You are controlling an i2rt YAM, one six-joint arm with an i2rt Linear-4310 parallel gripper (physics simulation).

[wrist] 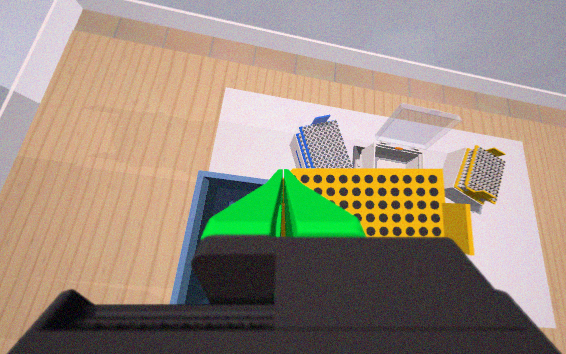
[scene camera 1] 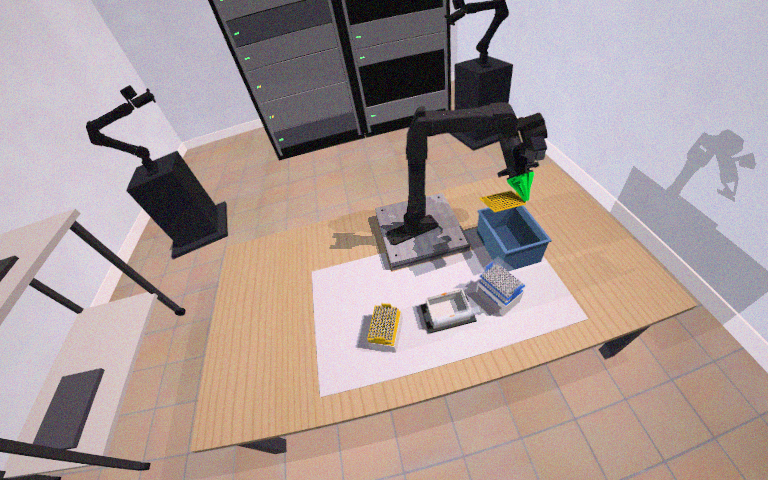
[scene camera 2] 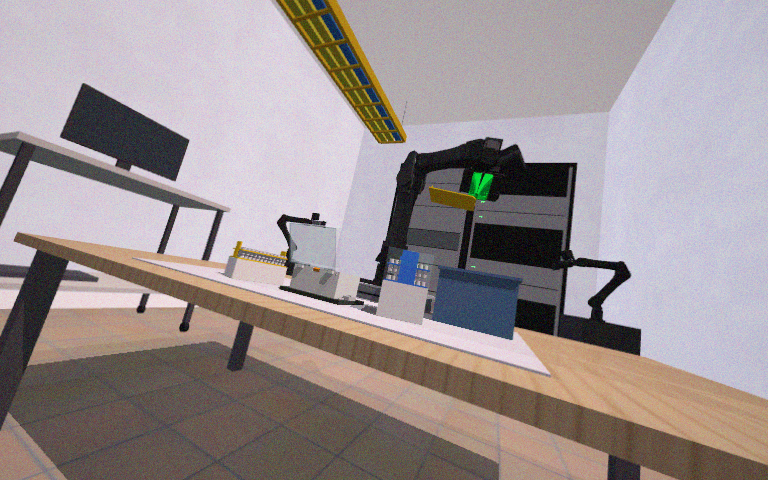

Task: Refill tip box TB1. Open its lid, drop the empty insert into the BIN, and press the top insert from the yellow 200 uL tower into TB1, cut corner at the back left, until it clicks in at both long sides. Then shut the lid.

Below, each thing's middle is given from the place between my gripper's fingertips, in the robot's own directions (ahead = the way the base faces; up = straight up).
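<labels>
There's a clear lid (scene camera 2: 315, 245) that's 31 cm to the right of my hand, 12 cm ahead of it and 19 cm below it. Then there's the blue bin (scene camera 2: 483, 302), and my gripper's 24 cm above that bin, 7 cm past it and 4 cm to the right of it.
</labels>
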